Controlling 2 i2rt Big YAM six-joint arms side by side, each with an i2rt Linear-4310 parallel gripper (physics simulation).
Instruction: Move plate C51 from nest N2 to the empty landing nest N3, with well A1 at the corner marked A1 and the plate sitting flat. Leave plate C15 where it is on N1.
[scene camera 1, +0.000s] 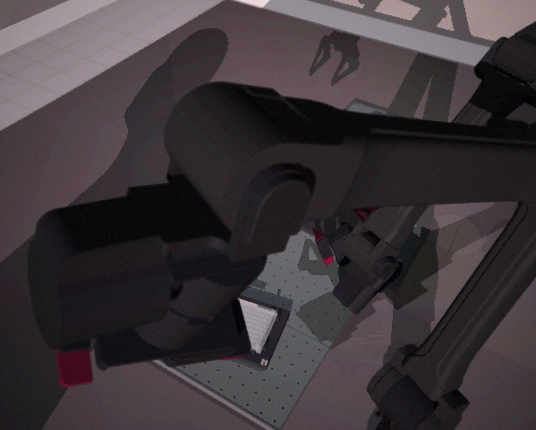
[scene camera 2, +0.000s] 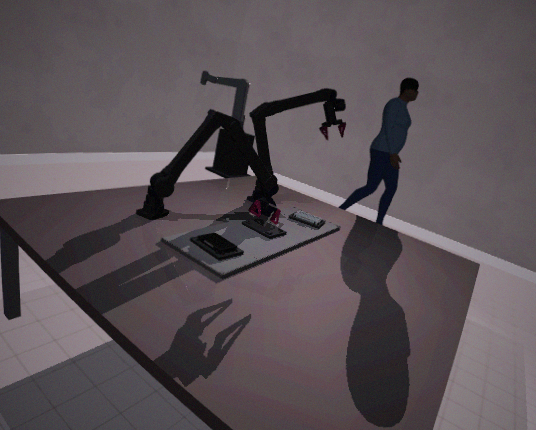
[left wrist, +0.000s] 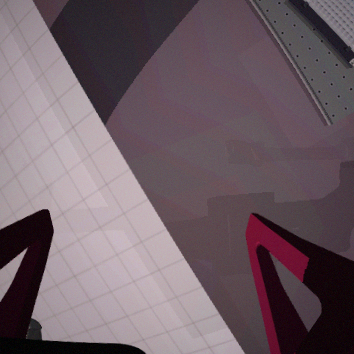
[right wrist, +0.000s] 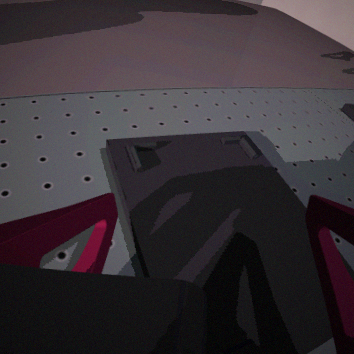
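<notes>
A white plate (scene camera 1: 260, 322) (scene camera 2: 306, 218) (left wrist: 337, 17) sits in a dark nest at one end of the perforated board. A black plate (scene camera 2: 215, 242) sits in the nest at the other end. The middle nest (scene camera 2: 275, 232) (right wrist: 190, 154) is empty; its raised corner brackets show in the right wrist view. Labels, well A1 and corner marks are unreadable. My left gripper (scene camera 1: 154, 364) (scene camera 2: 334, 138) (left wrist: 150, 222) is open and empty, high up beyond the white plate's end. My right gripper (scene camera 2: 265, 220) (right wrist: 208, 205) is open and empty, low over the middle nest, its fingers apart across the nest's width.
The perforated board (scene camera 1: 302, 367) (scene camera 2: 270, 251) (left wrist: 310, 62) (right wrist: 62, 120) lies on the brown table (scene camera 2: 300, 320). My left arm (scene camera 1: 300, 130) hides part of the board in scene camera 1. Large shadows cross the table. A person (scene camera 2: 395, 125) is beyond the table.
</notes>
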